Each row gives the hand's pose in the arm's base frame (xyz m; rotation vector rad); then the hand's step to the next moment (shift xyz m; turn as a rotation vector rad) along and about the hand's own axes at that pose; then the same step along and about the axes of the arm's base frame.
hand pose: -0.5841 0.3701 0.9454 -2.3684 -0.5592 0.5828
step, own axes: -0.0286 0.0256 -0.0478 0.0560 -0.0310 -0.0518
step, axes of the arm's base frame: 0.0083 -0.0556 0.0244 0.0655 0.0268 0.0421
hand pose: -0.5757 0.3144 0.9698 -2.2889 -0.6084 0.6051
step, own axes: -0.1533 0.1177 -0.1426 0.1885 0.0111 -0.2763
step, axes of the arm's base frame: -0.0090 -0.2350 0.0486 0.3076 -0.0358 0.1270
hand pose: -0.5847 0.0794 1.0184 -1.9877 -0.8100 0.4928
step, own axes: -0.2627 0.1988 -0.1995 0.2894 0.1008 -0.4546
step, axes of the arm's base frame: 0.0071 -0.3800 -0.0626 0.5201 -0.1044 0.1385
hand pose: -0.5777 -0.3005 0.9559 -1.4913 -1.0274 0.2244
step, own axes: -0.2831 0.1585 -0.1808 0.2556 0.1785 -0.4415
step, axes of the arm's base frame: 0.0282 -0.3010 -0.2158 0.5270 -0.1075 0.0531
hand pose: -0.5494 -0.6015 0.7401 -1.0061 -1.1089 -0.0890
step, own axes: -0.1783 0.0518 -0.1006 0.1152 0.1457 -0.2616
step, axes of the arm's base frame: 0.0102 -0.1130 -0.1781 0.3153 -0.0551 -0.0217
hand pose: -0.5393 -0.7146 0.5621 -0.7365 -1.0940 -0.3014
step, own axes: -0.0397 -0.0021 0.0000 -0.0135 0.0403 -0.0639
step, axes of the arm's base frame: -0.0190 -0.0066 -0.0343 0.0610 -0.0153 -0.0440
